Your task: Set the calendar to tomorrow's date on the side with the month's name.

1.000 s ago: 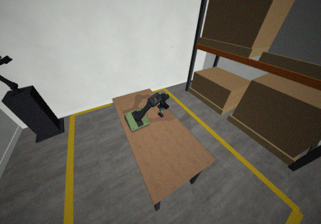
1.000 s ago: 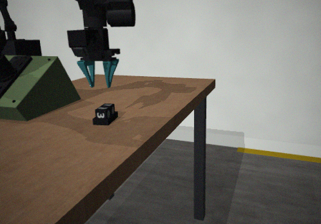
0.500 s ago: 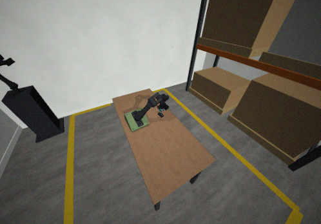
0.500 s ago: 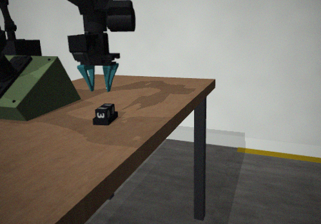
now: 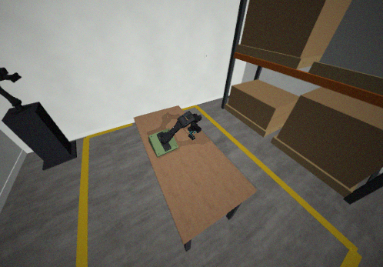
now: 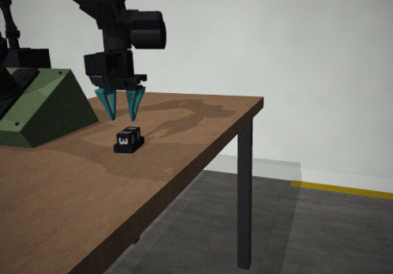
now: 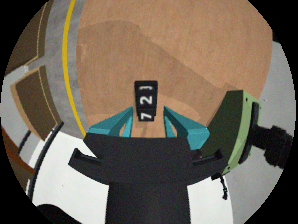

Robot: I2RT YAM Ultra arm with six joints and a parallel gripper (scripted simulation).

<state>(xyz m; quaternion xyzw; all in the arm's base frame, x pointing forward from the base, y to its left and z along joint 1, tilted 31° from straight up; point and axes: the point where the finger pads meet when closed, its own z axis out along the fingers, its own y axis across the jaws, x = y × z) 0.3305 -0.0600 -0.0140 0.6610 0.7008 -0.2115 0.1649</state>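
The black cube lies 50 mm below my hand. From my hand the other things lie so: black tray 70 mm below, 20 mm to the left.
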